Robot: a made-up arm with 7 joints. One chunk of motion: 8 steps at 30 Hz.
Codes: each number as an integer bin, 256 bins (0 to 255) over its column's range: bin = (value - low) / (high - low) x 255, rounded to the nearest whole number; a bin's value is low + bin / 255 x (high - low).
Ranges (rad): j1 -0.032..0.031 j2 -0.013..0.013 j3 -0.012..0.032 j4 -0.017..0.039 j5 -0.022..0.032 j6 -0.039..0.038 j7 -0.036..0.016
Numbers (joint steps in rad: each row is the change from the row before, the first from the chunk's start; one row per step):
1: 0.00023 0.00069 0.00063 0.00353 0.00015 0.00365 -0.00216
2: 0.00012 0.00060 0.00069 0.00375 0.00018 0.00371 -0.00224
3: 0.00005 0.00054 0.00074 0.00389 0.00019 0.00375 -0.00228
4: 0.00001 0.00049 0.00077 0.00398 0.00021 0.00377 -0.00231
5: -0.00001 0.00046 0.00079 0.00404 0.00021 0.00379 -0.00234
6: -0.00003 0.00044 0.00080 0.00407 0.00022 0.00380 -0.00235
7: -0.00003 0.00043 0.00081 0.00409 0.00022 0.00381 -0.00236
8: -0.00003 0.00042 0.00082 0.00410 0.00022 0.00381 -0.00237
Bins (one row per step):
1: 130 134 73 93 105 141 166
2: 130 133 74 94 105 141 166
3: 130 133 74 95 105 142 165
4: 130 132 74 96 105 142 165
5: 129 132 74 96 105 142 165
6: 129 132 74 96 105 142 165
7: 129 132 74 96 105 142 165
8: 129 132 74 96 105 142 165

